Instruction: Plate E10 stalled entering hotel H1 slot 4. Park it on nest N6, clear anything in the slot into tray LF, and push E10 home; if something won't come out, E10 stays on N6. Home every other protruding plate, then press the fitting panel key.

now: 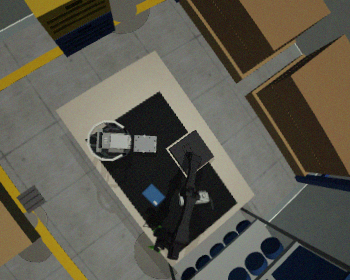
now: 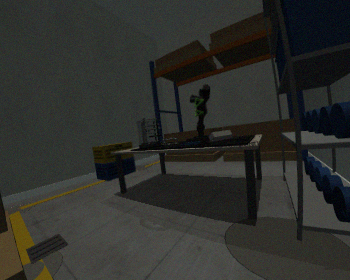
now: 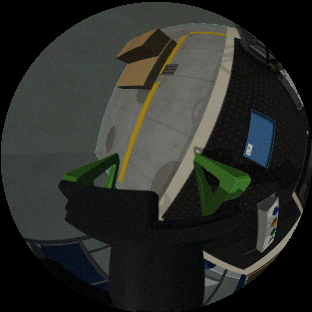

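Pixels of known places: gripper, between the fingertips: (image 1: 150,238) (image 2: 195,111) (image 3: 156,156); arm's base, origin of its link: (image 1: 191,156) (image 2: 201,136).
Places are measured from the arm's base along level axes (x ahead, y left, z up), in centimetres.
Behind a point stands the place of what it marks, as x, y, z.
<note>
My gripper (image 1: 155,238) @(52.7, 28.9, 21.8) (image 2: 198,104) (image 3: 156,156) @(52.7, 28.9, 21.8) is open and empty, with green fingers wide apart, high above the table's near edge. The blue tray LF (image 1: 153,195) @(39.9, 12.4, -3.5) (image 3: 261,137) @(39.1, 11.8, -3.5) lies flat on the black mat, with no plate visible in it. The white key panel (image 1: 202,198) @(8.8, 32.0, 3.3) (image 3: 268,224) @(18.6, 28.4, 3.9) has blue, yellow and green keys. The hotel (image 1: 114,142) (image 2: 150,131), a slotted rack inside a pale ring, stands at the far left of the mat. A grey flat rectangular piece (image 1: 145,144) @(26.8, -24.6, 2.2) lies beside it. Individual plates, slot 4 and the labels E10 and N6 cannot be made out.
The arm stands on a dark square base (image 1: 201,145) @(-11.2, -3.2, 0.1) on the table (image 1: 75,107) @(59.5, -74.0, -5.0). A shelf unit with blue bins (image 1: 256,262) adjoins the table's end. Yellow and blue crates (image 1: 75,25) (image 2: 114,155) and large cartons (image 1: 320,100) stand around on the floor.
</note>
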